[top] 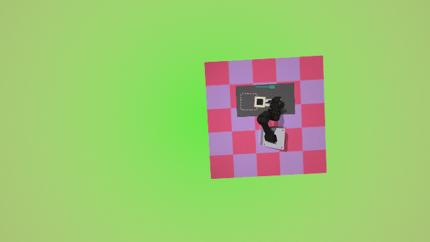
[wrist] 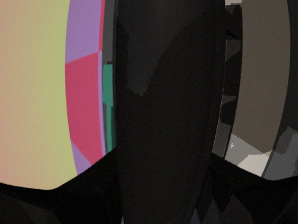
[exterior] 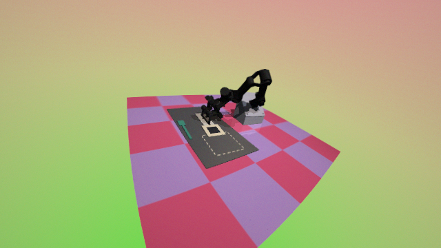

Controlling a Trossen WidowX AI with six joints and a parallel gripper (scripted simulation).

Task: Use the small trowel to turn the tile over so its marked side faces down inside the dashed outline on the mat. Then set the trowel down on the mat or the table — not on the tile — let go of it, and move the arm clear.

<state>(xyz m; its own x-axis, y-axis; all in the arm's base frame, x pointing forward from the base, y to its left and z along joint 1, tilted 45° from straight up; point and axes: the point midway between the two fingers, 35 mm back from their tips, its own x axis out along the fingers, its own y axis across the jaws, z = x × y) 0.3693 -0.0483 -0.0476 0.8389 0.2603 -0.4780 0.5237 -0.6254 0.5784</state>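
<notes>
Right now the dark mat is 7 cm below my gripper tip, 5 cm to the left of it and 1 cm ahead of it. Also, from my gripper tip: green trowel (15 cm ahead, 5 cm below, 1 cm to the left); then cream tile (11 cm to the left, 5 cm below, 1 cm behind).
</notes>
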